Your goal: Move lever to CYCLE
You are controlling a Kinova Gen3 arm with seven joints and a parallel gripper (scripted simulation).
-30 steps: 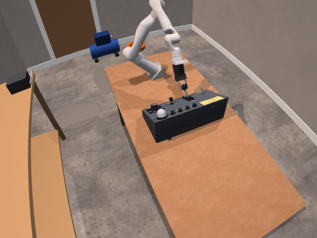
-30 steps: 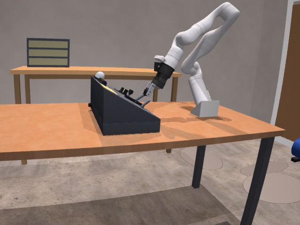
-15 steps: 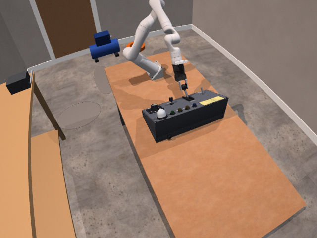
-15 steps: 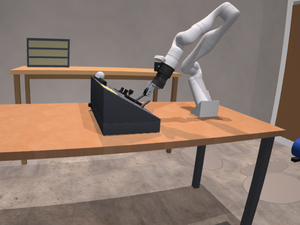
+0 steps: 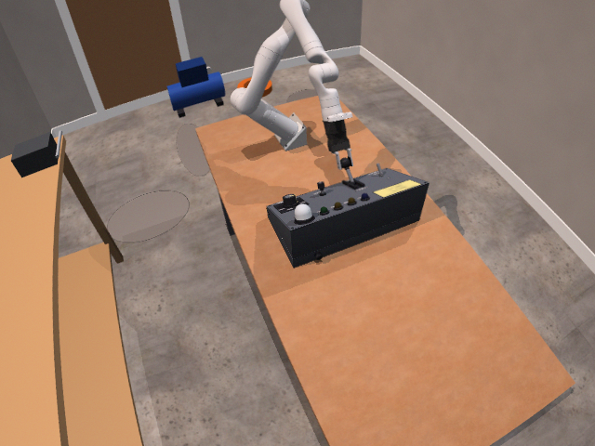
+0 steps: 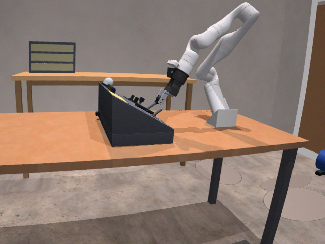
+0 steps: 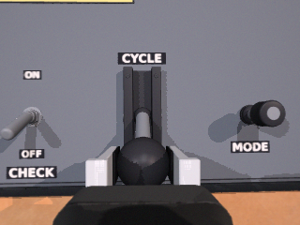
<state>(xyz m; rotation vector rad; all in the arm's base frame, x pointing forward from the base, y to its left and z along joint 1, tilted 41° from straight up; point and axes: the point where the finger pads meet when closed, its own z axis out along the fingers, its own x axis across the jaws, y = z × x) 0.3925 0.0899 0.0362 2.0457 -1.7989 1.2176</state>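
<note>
Right now the lever is 30 mm ahead of my hand and 20 mm below it. The rest, counted from my hand: check toggle 120 mm to the left, 60 mm ahead, 40 mm below; mode knob 120 mm to the right, 50 mm ahead, 30 mm below; dark console 90 mm ahead, 60 mm to the right, 50 mm below.
</note>
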